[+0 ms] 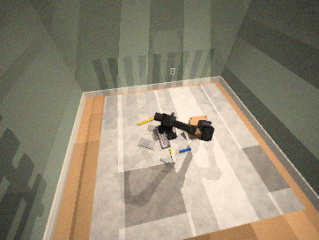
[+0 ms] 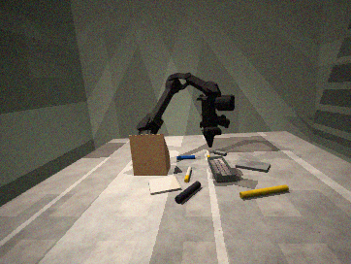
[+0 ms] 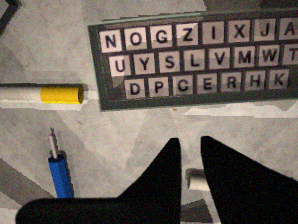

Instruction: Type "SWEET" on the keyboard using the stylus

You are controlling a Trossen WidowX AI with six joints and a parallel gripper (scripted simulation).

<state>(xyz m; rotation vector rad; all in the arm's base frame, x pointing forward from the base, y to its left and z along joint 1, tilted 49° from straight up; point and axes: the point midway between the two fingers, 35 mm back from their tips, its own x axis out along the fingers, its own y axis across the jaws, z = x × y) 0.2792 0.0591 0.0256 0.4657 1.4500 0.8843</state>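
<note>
The blue stylus lies 11 cm to the left of my gripper tip, 10 cm behind it and 9 cm below it. From my gripper tip the other things lie so: pale flat card 18 cm to the right, 16 cm behind, 9 cm below; grey flat slab 18 cm ahead, 9 cm below, 2 cm to the left; black cylinder 24 cm to the right, 8 cm below, 6 cm behind.
</note>
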